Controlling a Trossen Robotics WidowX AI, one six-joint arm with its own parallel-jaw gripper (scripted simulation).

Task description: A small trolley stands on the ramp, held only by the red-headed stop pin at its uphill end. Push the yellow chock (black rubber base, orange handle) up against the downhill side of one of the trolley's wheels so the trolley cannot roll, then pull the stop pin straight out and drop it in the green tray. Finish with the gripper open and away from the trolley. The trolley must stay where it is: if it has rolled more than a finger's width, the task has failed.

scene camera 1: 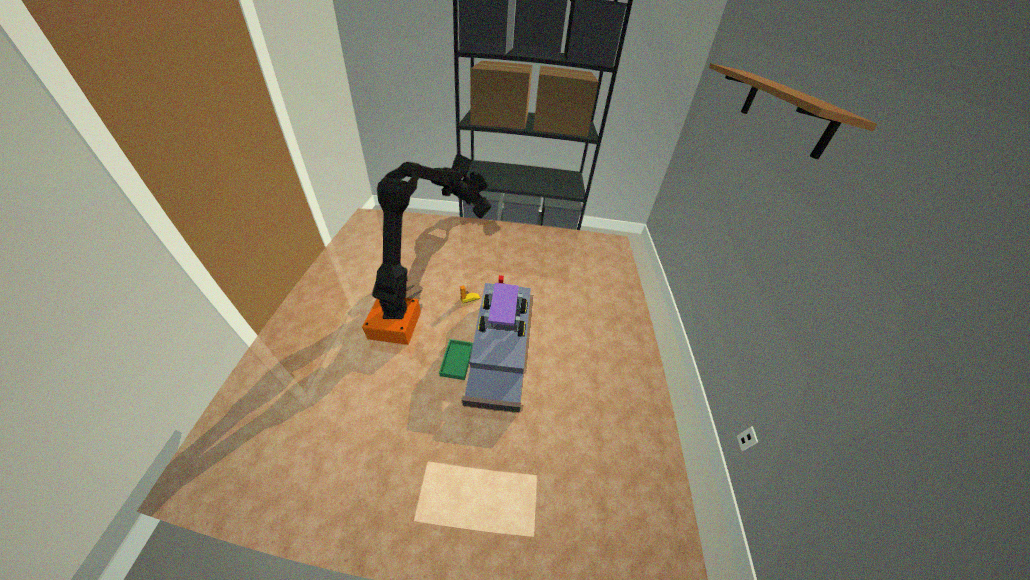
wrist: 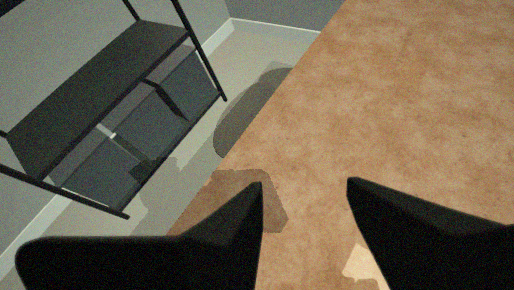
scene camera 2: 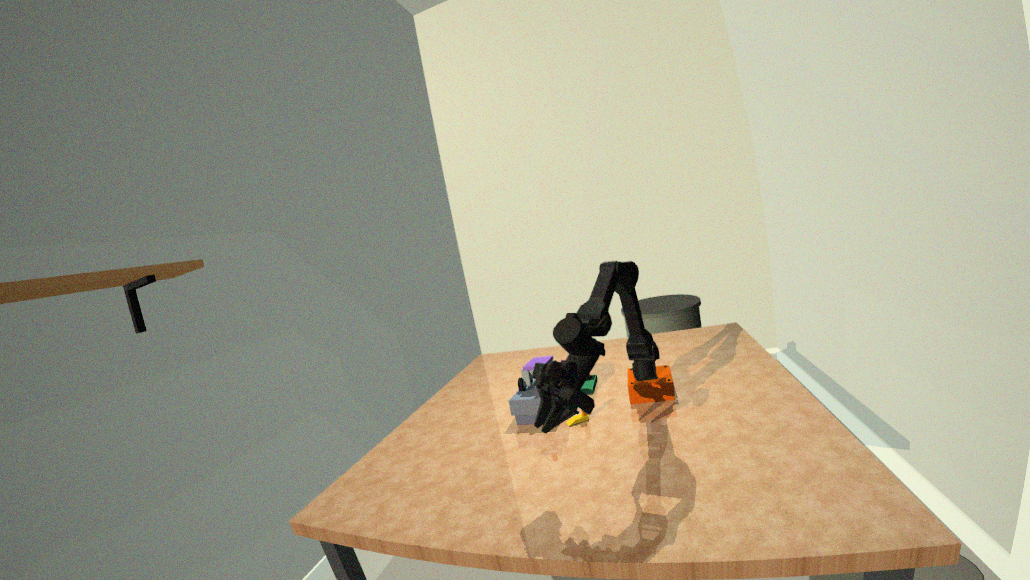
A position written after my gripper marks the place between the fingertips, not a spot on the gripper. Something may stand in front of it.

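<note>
There's a grey ramp (scene camera 1: pixel 499 349), and you'd also find it at (scene camera 2: pixel 522 403). My gripper's at (scene camera 2: pixel 539 429), it's there again at (scene camera 1: pixel 487 205), and the wrist view has it too, at (wrist: pixel 304 189).
</note>
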